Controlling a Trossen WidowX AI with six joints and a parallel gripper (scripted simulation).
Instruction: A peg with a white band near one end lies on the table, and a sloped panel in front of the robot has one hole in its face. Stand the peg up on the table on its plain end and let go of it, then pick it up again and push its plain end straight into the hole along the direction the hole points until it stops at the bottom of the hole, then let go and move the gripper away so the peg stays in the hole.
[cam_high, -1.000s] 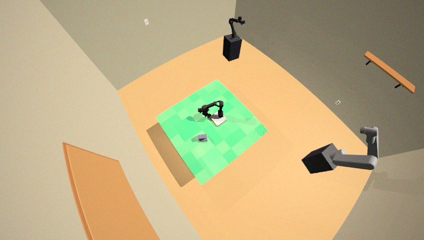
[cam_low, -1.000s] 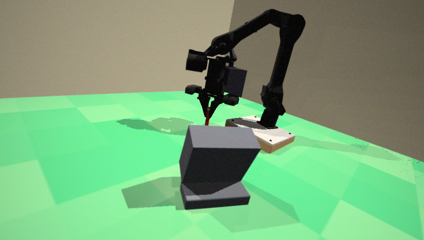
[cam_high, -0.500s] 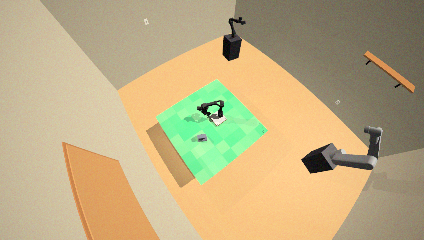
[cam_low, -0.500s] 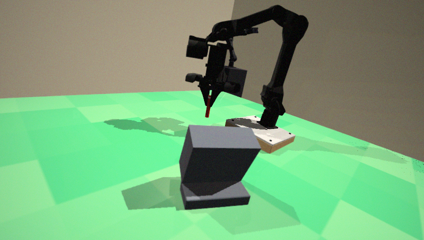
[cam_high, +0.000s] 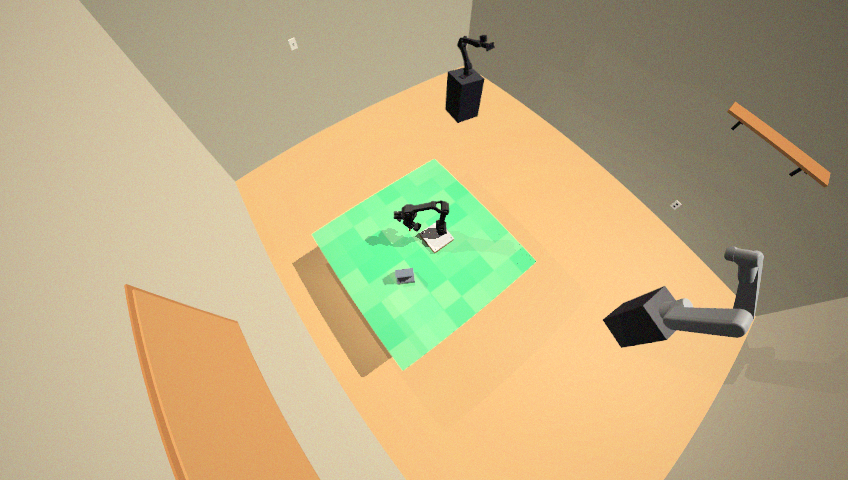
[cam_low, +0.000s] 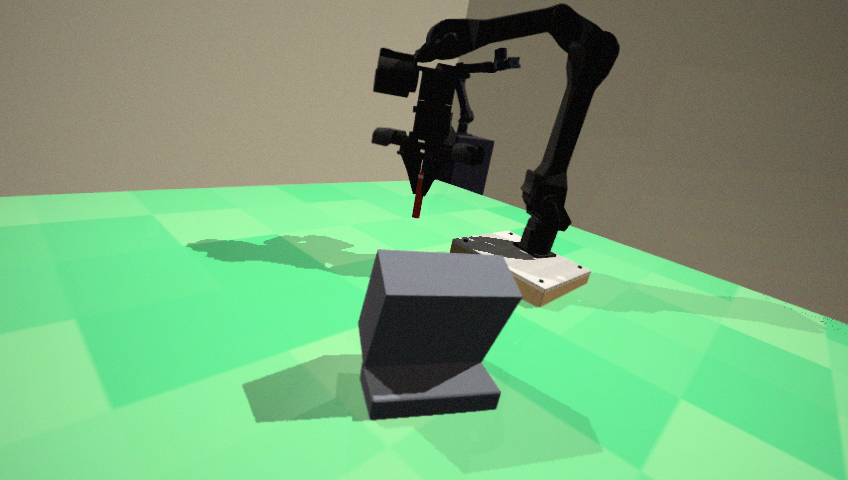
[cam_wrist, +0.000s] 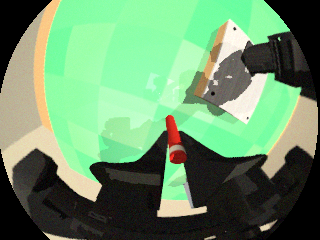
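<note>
Now: gripper tip 29 cm to the right of the sloped panel, 19 cm short of it and 4 cm above it. Round my gripper tip: red peg: 2 cm above.
</note>
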